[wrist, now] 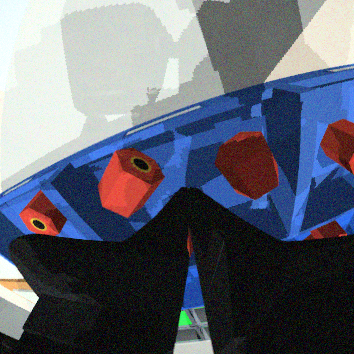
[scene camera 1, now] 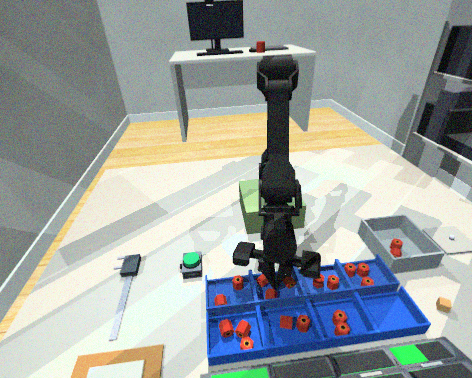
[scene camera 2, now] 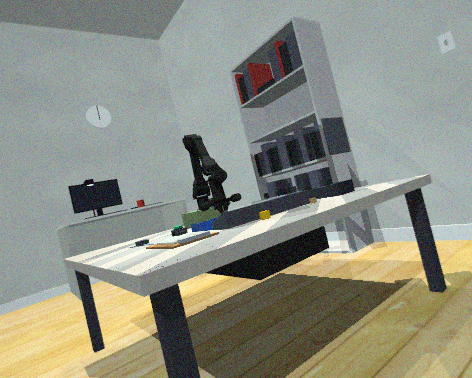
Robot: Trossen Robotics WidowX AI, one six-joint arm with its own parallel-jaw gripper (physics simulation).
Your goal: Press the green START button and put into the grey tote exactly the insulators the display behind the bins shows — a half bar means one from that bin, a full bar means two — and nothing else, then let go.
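Places are measured from the arm's base along level axes (x ahead, y left, z up), in metres.
Where they show: gripper, fingertip midpoint: point(wrist: 187, 194) point(scene camera 1: 275, 288).
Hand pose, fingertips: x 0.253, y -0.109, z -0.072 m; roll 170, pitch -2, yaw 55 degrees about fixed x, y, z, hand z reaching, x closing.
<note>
After its pixels a point has its place.
My gripper point(scene camera 1: 275, 287) @(x 0.253, y -0.109, z -0.072 m) point(wrist: 187, 194) @(x 0.253, y -0.109, z -0.072 m) is shut and empty, its fingertips low in the second back-row compartment of the blue bins point(scene camera 1: 320, 345) point(scene camera 2: 202, 226) point(wrist: 165, 120). Red insulators lie around the tips: one point(scene camera 1: 262, 280) @(x 0.235, y -0.133, z -0.056 m), another point(scene camera 1: 270, 294) @(x 0.276, y -0.132, z -0.055 m) and a third point(scene camera 1: 290, 283) @(x 0.262, y -0.075, z -0.059 m) partly hidden by the fingers; in the wrist view one point(wrist: 131, 182) @(x 0.222, y -0.120, z -0.055 m) is left of the tips and one point(wrist: 247, 165) @(x 0.241, y -0.075, z -0.055 m) right. The front-right compartment holds no insulators. The grey tote point(scene camera 1: 367, 239) @(x 0.204, y 0.190, z -0.064 m) holds two insulators. The green START button point(scene camera 1: 191, 259) @(x 0.123, y -0.279, z -0.045 m) stands left of the bins. The display point(scene camera 1: 345, 369) point(scene camera 2: 245, 213) shows green patches; it is cut off in scene camera 1.
A green block point(scene camera 1: 250, 217) @(x 0.049, y -0.092, z -0.020 m) stands behind the bins. A caliper point(scene camera 1: 131, 265) @(x 0.069, y -0.429, z -0.065 m) and an orange-edged board point(scene camera 1: 155, 357) @(x 0.312, y -0.388, z -0.078 m) point(scene camera 2: 172, 245) @(x 0.463, y -0.560, z -0.078 m) lie at the left. A small orange block point(scene camera 1: 443, 304) @(x 0.417, y 0.202, z -0.064 m) lies right of the bins. A flat plate point(scene camera 1: 462, 244) @(x 0.299, y 0.421, z -0.076 m) is beside the tote. A yellow block point(scene camera 2: 264, 215) @(x 0.565, y -0.224, z -0.070 m) is near the display.
</note>
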